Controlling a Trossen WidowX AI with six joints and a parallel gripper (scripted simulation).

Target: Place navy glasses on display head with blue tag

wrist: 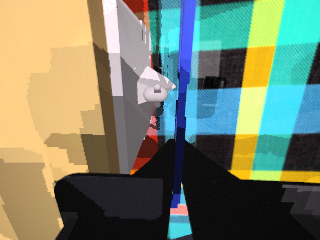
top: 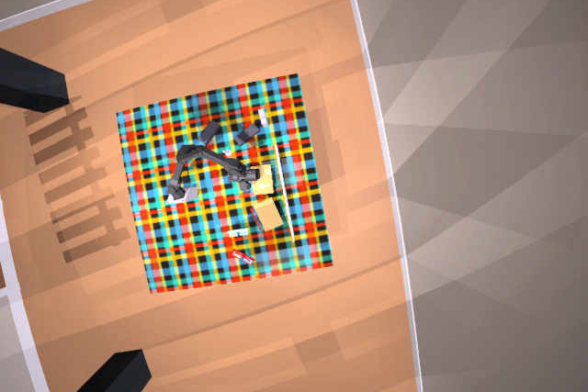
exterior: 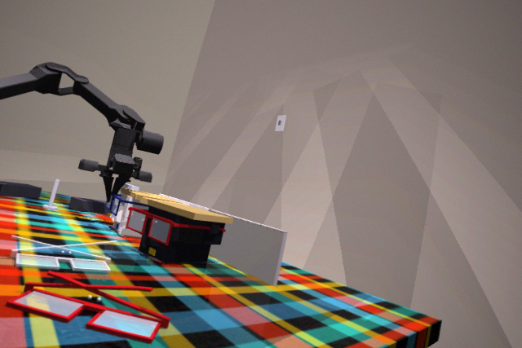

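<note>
My gripper tip is 6 cm short of the white display head, 5 cm to the left of it and 1 cm above it. Also, from my gripper tip: black display head: 4 cm ahead, 27 cm to the right, 1 cm below; grey post: 10 cm behind, 18 cm to the left, 4 cm below; white upright panel: 20 cm ahead, 16 cm to the right, 1 cm below.
</note>
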